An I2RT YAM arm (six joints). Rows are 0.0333 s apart.
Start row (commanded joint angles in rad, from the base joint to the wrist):
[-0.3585, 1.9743, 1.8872, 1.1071, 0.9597, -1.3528]
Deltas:
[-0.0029, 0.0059, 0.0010, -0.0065, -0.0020, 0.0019]
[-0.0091, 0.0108, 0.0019, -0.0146, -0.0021, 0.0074]
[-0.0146, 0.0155, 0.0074, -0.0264, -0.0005, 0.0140]
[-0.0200, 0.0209, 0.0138, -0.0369, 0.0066, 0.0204]
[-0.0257, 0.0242, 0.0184, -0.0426, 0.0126, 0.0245]
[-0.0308, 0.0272, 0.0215, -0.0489, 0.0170, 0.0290]
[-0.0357, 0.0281, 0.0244, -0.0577, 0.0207, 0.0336]
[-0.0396, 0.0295, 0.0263, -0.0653, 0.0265, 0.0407]
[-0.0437, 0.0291, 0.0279, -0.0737, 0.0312, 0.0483]
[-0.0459, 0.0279, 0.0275, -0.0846, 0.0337, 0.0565]
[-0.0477, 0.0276, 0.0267, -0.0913, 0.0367, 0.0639]
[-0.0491, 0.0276, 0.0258, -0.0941, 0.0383, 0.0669]
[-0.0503, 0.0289, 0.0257, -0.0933, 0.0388, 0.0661]
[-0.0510, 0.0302, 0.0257, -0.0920, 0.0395, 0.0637]
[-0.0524, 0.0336, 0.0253, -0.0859, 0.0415, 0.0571]
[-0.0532, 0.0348, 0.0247, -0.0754, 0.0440, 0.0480]
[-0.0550, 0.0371, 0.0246, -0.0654, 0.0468, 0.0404]
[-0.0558, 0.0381, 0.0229, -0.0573, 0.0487, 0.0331]
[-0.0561, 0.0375, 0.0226, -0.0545, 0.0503, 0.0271]
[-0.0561, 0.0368, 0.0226, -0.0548, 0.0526, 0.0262]
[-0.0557, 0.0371, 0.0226, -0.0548, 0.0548, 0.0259]
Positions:
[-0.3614, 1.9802, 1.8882, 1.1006, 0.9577, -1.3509]
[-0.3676, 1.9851, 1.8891, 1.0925, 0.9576, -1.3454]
[-0.3731, 1.9898, 1.8946, 1.0807, 0.9592, -1.3388]
[-0.3785, 1.9952, 1.9010, 1.0702, 0.9663, -1.3324]
[-0.3842, 1.9985, 1.9056, 1.0645, 0.9723, -1.3283]
[-0.3893, 2.0015, 1.9087, 1.0582, 0.9767, -1.3238]
[-0.3942, 2.0024, 1.9116, 1.0494, 0.9804, -1.3192]
[-0.3981, 2.0038, 1.9135, 1.0418, 0.9862, -1.3121]
[-0.4022, 2.0034, 1.9151, 1.0334, 0.9909, -1.3045]
[-0.4044, 2.0022, 1.9147, 1.0225, 0.9934, -1.2963]
[-0.4062, 2.0019, 1.9139, 1.0158, 0.9964, -1.2889]
[-0.4076, 2.0019, 1.9130, 1.0130, 0.9980, -1.2859]
[-0.4088, 2.0032, 1.9129, 1.0138, 0.9985, -1.2867]
[-0.4095, 2.0045, 1.9129, 1.0151, 0.9992, -1.2891]
[-0.4109, 2.0079, 1.9125, 1.0212, 1.0012, -1.2957]
[-0.4117, 2.0091, 1.9119, 1.0317, 1.0037, -1.3048]
[-0.4135, 2.0114, 1.9118, 1.0417, 1.0065, -1.3124]
[-0.4143, 2.0124, 1.9101, 1.0498, 1.0084, -1.3197]
[-0.4146, 2.0118, 1.9098, 1.0526, 1.0100, -1.3257]
[-0.4146, 2.0111, 1.9098, 1.0523, 1.0123, -1.3266]
[-0.4142, 2.0114, 1.9098, 1.0523, 1.0145, -1.3269]

